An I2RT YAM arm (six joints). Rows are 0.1 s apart.
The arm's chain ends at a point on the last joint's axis. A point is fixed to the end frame.
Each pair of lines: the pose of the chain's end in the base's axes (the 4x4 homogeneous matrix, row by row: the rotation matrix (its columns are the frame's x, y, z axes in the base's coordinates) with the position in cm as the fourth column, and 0 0 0 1 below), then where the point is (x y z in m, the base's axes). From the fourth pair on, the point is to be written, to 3 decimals.
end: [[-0.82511 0.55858 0.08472 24.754], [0.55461 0.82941 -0.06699 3.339], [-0.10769 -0.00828 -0.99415 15.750], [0 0 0 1]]
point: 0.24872 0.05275 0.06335
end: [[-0.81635 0.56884 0.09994 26.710], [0.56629 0.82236 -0.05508 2.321], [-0.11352 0.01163 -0.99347 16.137], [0 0 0 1]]
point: 0.27004 0.04378 0.06752
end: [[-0.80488 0.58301 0.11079 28.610], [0.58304 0.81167 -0.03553 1.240], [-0.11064 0.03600 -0.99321 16.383], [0 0 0 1]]
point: 0.29052 0.03492 0.07049
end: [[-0.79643 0.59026 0.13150 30.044], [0.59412 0.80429 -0.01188 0.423], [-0.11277 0.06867 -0.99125 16.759], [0 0 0 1]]
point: 0.307 0.029 0.075
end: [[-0.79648 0.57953 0.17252 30.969], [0.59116 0.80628 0.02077 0.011], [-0.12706 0.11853 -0.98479 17.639], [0 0 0 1]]
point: 0.320 0.028 0.085
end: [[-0.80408 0.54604 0.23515 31.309], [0.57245 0.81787 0.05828 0.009], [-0.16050 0.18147 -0.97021 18.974], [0 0 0 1]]
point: 0.328 0.031 0.100
